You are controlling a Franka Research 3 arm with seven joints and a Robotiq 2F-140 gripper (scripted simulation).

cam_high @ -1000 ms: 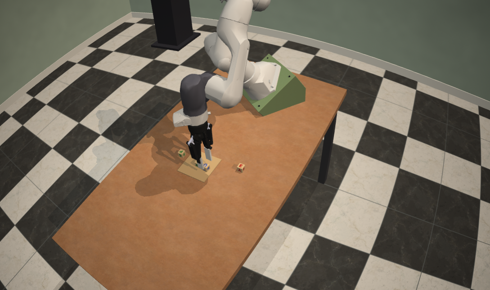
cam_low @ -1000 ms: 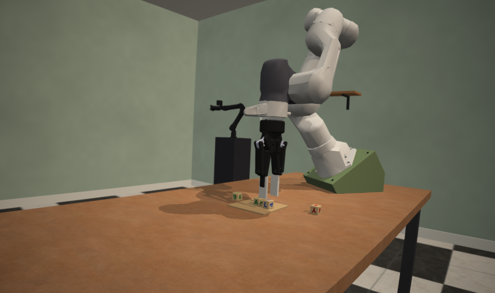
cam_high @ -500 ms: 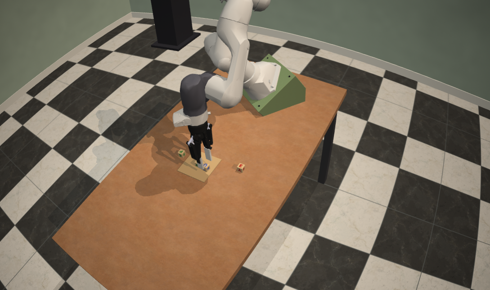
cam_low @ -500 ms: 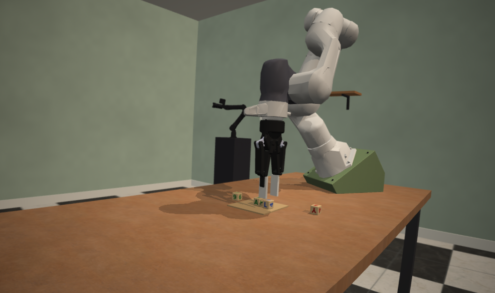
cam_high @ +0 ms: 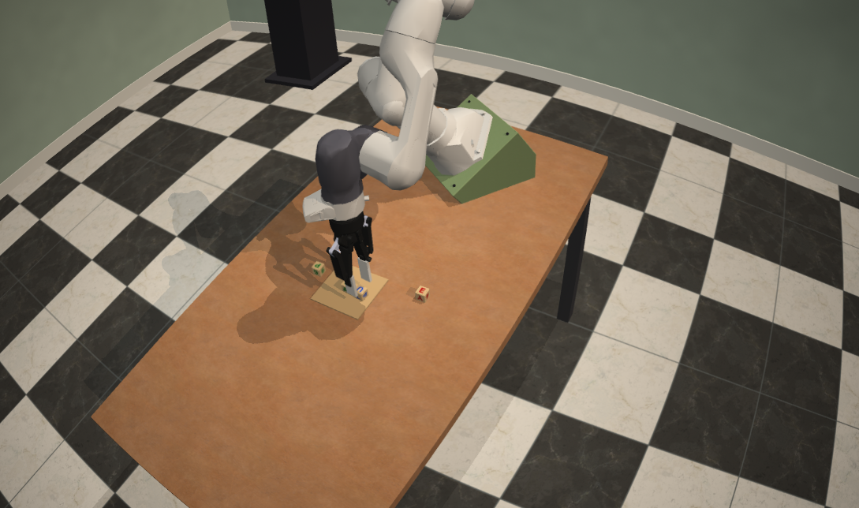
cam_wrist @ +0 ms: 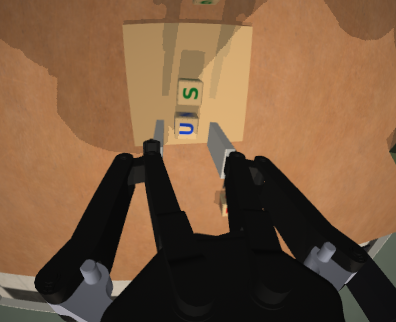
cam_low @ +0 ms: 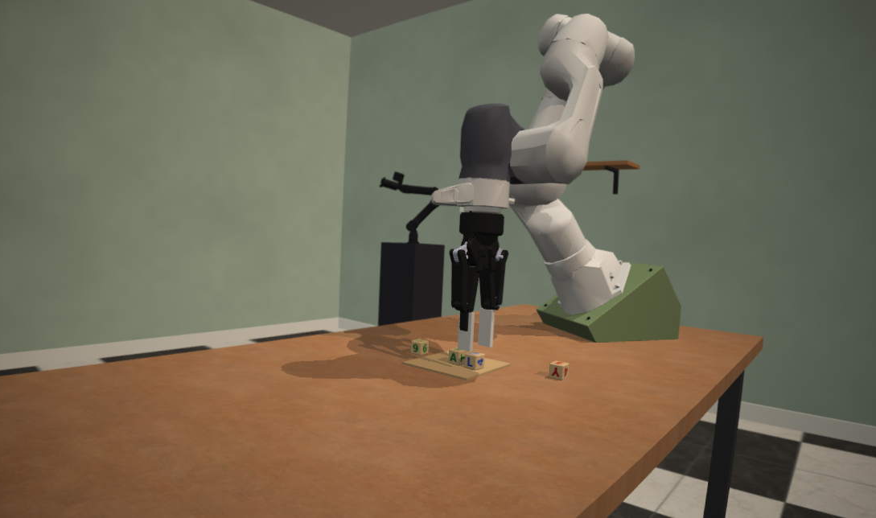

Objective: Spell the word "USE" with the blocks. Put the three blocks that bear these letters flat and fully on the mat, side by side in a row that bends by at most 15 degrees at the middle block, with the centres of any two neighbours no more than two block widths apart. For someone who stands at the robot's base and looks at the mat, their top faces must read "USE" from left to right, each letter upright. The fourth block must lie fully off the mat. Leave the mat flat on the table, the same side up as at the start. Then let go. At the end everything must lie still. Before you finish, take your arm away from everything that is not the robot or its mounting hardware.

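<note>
Right now the U block is 50 mm below my hand. From my hand the other things lie so: E block (130 mm to the left, 70 mm behind, 60 mm below); mat (70 mm below, 40 mm to the right, 10 mm behind); S block (50 mm below, 40 mm to the right, 10 mm behind).
</note>
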